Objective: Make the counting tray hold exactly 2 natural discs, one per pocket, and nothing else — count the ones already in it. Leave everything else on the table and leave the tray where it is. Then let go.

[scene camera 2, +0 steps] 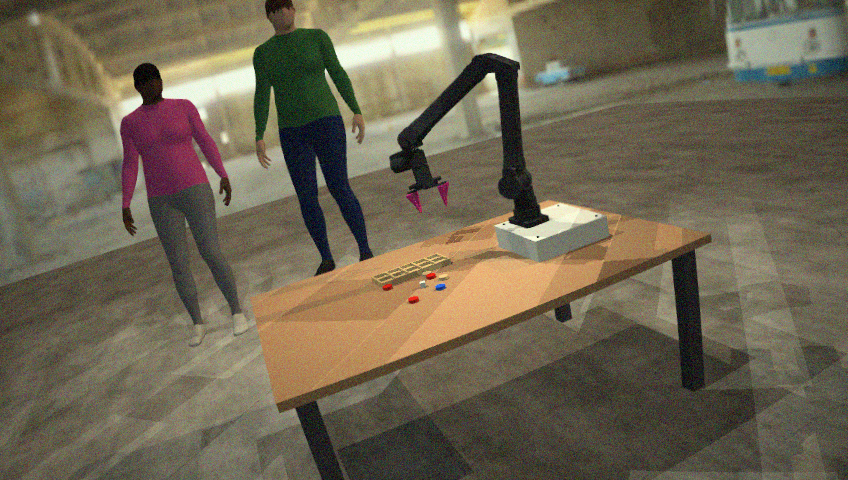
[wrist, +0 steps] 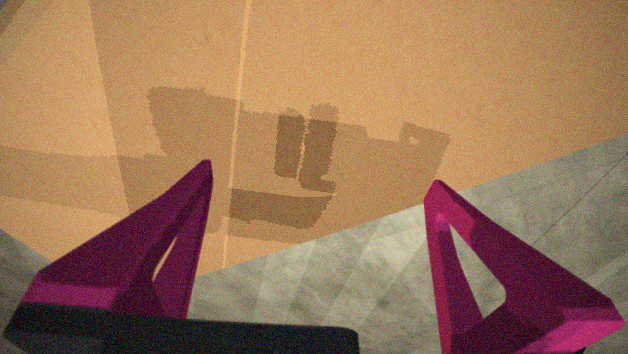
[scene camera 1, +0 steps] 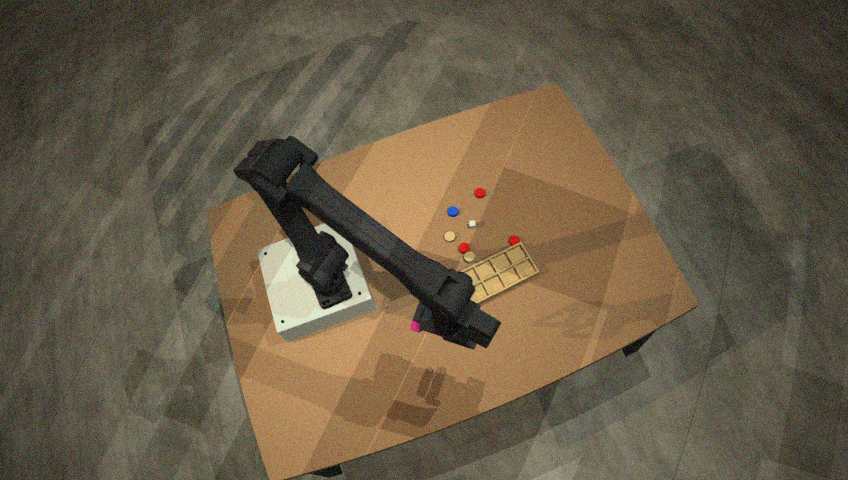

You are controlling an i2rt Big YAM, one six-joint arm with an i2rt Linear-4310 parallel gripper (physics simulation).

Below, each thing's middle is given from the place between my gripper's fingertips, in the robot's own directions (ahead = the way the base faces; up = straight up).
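Wooden counting tray (scene camera 1: 505, 270): my hand is 14 cm above it, 18 cm short of it and 13 cm to the right of it.
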